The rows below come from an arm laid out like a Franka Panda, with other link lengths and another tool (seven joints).
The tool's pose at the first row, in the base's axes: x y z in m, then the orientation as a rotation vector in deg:
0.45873, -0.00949, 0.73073, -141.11, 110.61, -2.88
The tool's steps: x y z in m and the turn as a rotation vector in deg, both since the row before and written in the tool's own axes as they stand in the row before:
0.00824, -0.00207, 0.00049, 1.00, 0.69, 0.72
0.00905, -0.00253, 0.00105, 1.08, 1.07, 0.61
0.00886, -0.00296, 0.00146, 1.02, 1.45, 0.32
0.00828, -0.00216, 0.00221, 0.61, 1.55, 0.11
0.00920, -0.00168, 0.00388, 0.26, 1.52, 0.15
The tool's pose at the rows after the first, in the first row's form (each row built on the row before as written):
0.46272, -0.01700, 0.73045, -140.09, 111.24, -4.68
0.46728, -0.02526, 0.72979, -139.27, 111.82, -7.02
0.47217, -0.03331, 0.72895, -138.91, 112.22, -9.78
0.47620, -0.04105, 0.72753, -139.02, 112.62, -12.29
0.48013, -0.04996, 0.72476, 139.15, -113.15, 14.43

